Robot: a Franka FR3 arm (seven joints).
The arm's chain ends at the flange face. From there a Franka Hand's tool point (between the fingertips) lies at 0.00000 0.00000 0.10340 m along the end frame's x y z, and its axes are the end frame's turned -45 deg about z.
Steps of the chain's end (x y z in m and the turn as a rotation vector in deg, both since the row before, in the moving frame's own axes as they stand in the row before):
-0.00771 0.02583 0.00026 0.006 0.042 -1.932
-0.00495 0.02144 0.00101 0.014 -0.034 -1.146
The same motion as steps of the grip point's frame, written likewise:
-0.02365 0.01286 0.00026 -0.025 0.034 -1.932
-0.01869 0.01160 0.00101 0.034 -0.014 -1.146

